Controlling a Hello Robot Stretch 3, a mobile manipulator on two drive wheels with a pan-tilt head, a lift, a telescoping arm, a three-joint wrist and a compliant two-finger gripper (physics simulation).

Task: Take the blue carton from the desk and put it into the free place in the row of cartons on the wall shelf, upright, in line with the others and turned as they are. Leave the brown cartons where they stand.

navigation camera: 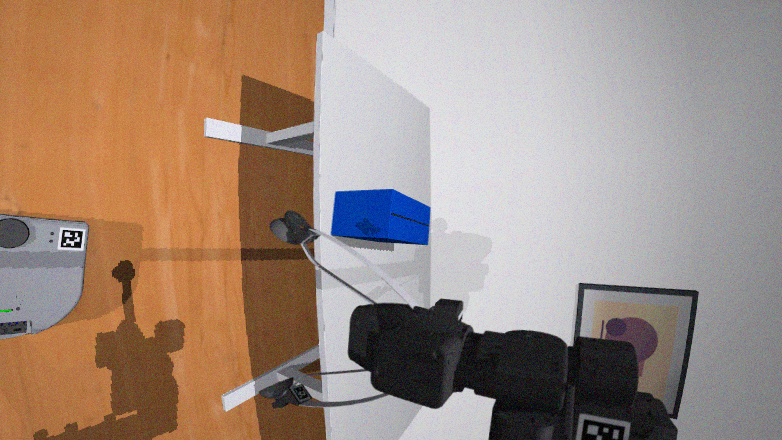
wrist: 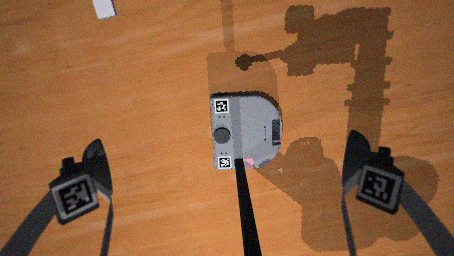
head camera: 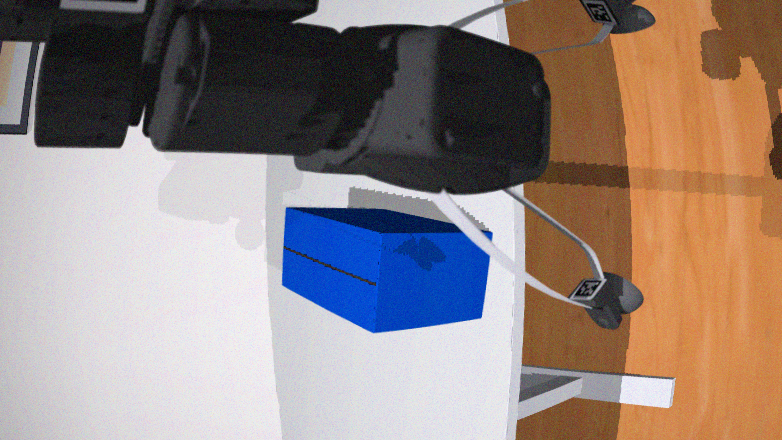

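Where they show: gripper, between the fingertips: (navigation camera: pixel 270 307) (head camera: pixel 642 154); robot's base, origin of its link: (navigation camera: pixel 11 231).
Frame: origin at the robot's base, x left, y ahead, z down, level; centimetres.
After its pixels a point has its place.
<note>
The blue carton (head camera: pixel 432 284) {x -60.7, y 13.9, z -81.8 cm} (navigation camera: pixel 358 210) {x -60.7, y 14.2, z -80.6 cm} stands on the white desk (head camera: pixel 393 383) {x -79.4, y 35.7, z -72.0 cm} (navigation camera: pixel 377 142) {x -79.7, y 40.2, z -72.0 cm}, with a thin dark line across one face. It does not show in the wrist view. My gripper (head camera: pixel 623 158) {x -22.2, y -2.2, z -97.6 cm} (navigation camera: pixel 284 309) {x -22.2, y -2.2, z -97.6 cm} (wrist: pixel 226 154) {x -22.2, y -2.2, z -97.6 cm} is open and empty, its fingers spread wide. Its fingertips appear out past the desk's front edge, over the floor, and its body is beside the carton. In the head view one finger's strap crosses in front of a corner of the carton; whether they touch cannot be told. The wall shelf and brown cartons do not show.
White desk legs (head camera: pixel 648 391) (navigation camera: pixel 223 129) (wrist: pixel 104 9) reach out over the wooden floor (head camera: pixel 699 273) {x -52.9, y 17.6, z 0.0 cm} (navigation camera: pixel 180 180) {x -47.5, y 24.8, z 0.0 cm} (wrist: pixel 160 75). My grey base (navigation camera: pixel 43 287) {x -7.8, y -13.4, z -16.0 cm} (wrist: pixel 255 107) stands on it. A framed picture (navigation camera: pixel 687 350) {x -140.5, y -28.9, z -182.6 cm} hangs on the wall behind my wrist.
</note>
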